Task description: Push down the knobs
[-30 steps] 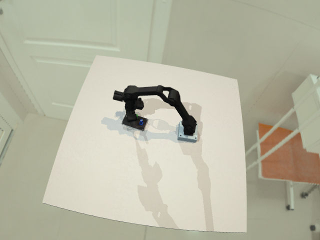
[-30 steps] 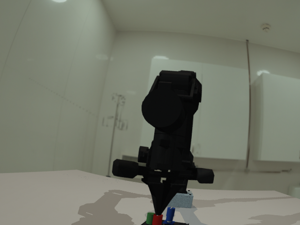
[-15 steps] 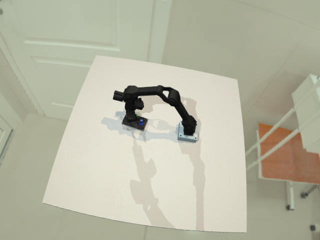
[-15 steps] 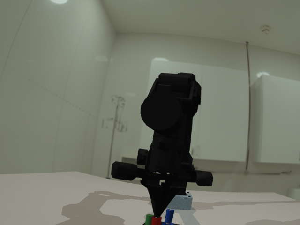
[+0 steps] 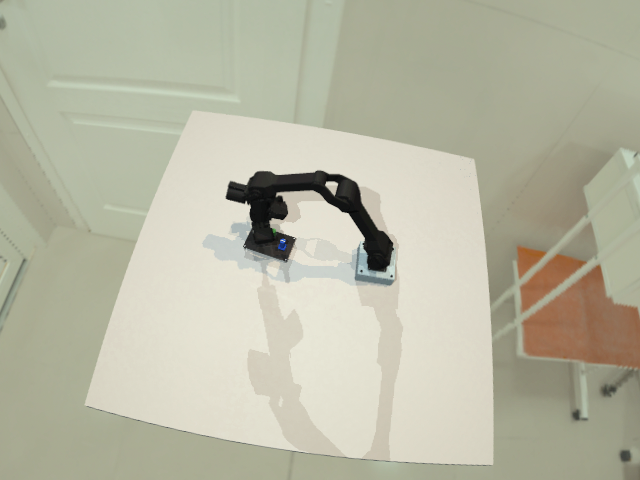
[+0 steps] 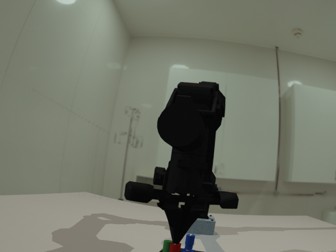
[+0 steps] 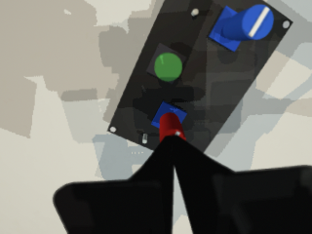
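Now: the red knob 10 mm below my gripper tip. Round my gripper tip: blue knob (80 mm behind, 30 mm to the left, 20 mm below).
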